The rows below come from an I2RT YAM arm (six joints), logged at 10 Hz.
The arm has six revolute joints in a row. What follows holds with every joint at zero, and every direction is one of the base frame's.
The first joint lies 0.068 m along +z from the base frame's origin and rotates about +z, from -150 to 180 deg.
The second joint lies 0.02 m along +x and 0.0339 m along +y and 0.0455 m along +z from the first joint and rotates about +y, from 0 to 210 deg.
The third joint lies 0.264 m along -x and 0.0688 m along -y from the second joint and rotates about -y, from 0 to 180 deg.
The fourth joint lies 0.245 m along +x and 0.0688 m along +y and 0.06 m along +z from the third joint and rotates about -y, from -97 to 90 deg.
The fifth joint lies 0.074 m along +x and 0.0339 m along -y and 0.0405 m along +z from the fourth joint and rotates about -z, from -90 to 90 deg.
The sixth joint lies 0.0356 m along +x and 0.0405 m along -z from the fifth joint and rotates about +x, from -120 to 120 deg.
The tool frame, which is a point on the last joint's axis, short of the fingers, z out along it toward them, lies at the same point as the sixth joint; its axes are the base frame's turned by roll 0, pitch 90 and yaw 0 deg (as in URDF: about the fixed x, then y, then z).
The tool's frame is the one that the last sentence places.
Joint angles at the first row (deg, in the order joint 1, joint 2, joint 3, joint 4, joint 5, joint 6):
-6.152 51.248 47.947 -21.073 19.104 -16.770
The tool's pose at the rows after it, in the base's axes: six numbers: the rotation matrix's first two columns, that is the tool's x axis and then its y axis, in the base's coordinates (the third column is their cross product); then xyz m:
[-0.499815 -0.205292 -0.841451 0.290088 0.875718 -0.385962 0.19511 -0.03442 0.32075]
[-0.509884 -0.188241 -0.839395 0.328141 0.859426 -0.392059 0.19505 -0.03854 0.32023]
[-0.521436 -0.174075 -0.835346 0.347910 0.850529 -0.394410 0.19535 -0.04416 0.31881]
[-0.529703 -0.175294 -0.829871 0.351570 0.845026 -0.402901 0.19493 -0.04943 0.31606]
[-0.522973 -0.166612 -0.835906 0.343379 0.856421 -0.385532 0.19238 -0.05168 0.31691]
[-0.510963 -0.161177 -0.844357 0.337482 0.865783 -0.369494 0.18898 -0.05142 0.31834]
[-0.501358 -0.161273 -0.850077 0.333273 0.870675 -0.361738 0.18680 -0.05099 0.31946]
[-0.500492 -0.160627 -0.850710 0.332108 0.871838 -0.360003 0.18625 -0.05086 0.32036]
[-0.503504 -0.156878 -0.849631 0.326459 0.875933 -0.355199 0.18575 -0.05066 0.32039]
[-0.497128 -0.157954 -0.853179 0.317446 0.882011 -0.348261 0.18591 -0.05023 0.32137]
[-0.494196 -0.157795 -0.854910 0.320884 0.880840 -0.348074 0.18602 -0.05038 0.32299]
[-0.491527 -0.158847 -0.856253 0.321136 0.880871 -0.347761 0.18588 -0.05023 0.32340]
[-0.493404 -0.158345 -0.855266 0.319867 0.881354 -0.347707 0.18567 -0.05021 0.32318]
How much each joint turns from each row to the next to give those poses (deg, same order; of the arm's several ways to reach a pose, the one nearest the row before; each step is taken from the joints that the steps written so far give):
-0.329 -0.884 -0.563 0.323 0.901 0.682
-0.906 0.250 -0.009 0.095 1.659 0.340
-1.595 0.405 -0.024 -0.004 -0.037 -0.067
-1.654 0.065 -0.574 0.590 -0.893 -0.968
-1.129 -0.512 0.058 -0.541 -2.112 0.245
-0.360 -0.899 -0.078 -0.448 -1.337 0.431
-0.146 -0.631 -0.098 -0.090 -0.765 0.114
-0.024 -0.098 0.180 -0.275 -0.149 0.052
-0.049 -0.035 0.160 -0.584 -0.430 0.198
-0.011 -0.015 0.156 0.026 -0.817 0.078
-0.015 0.062 0.304 -0.019 0.118 0.032
0.031 -0.070 0.003 0.105 -0.016 -0.012
-0.016 -0.025 -0.001 -0.164 -0.052 0.001

